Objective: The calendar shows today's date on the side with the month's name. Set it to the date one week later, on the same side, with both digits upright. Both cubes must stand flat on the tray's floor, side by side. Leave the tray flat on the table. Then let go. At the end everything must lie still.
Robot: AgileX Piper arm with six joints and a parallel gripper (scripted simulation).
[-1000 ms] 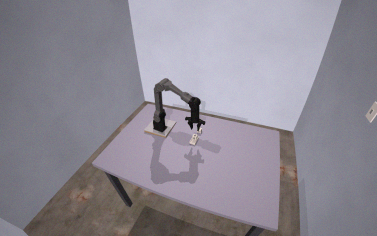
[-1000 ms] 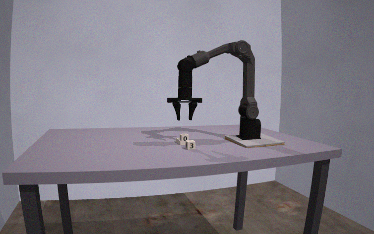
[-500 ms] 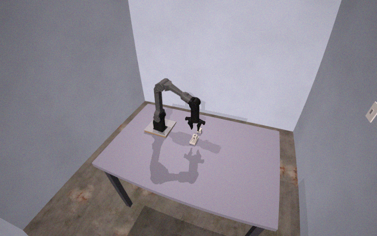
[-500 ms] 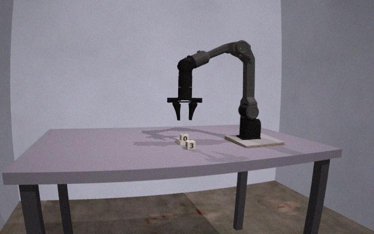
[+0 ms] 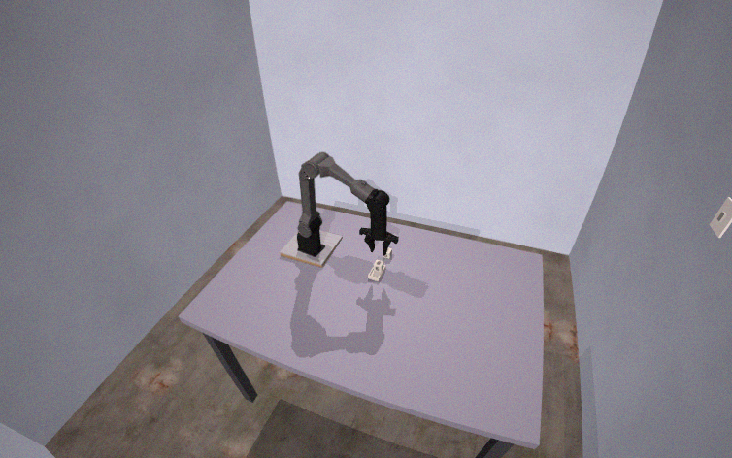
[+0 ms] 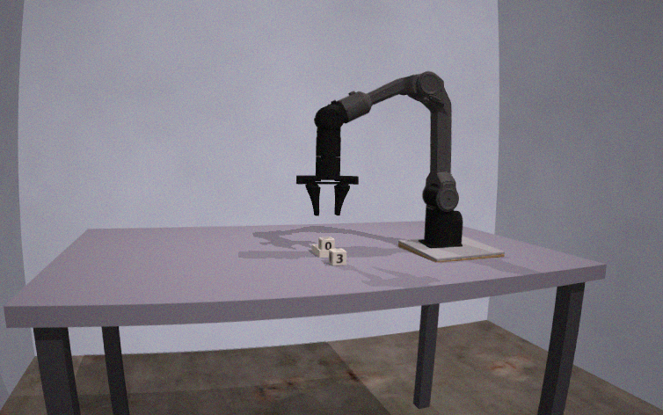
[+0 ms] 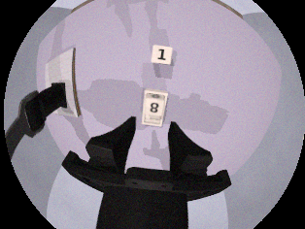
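Now: the cream cube 80 mm below my hand. Also, from my hand: tray (20 mm to the right, 90 mm below).
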